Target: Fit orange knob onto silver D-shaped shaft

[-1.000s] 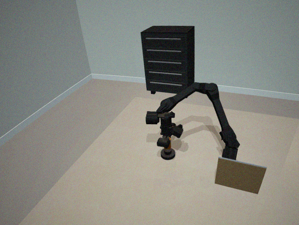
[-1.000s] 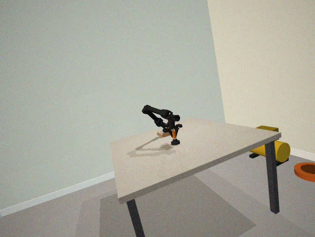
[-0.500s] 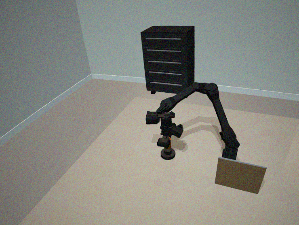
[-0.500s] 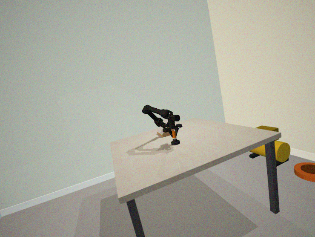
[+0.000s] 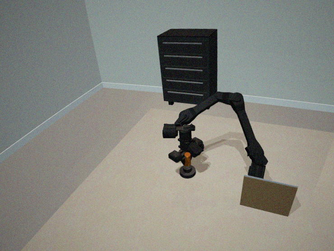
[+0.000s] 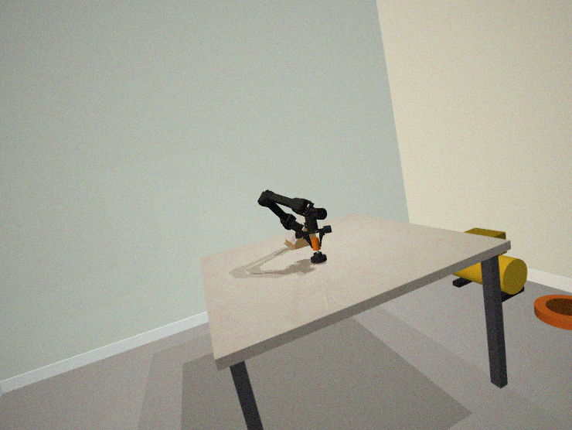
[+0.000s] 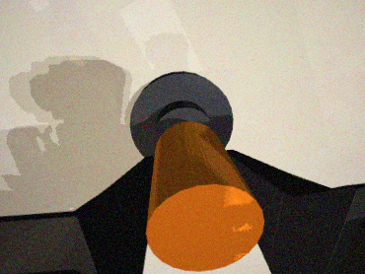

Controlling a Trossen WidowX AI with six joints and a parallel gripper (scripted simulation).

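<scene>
Now: gripper tip 30 mm below the orange knob. The rest, counted from my gripper tip: dark round pedestal: 40 mm below.
</scene>
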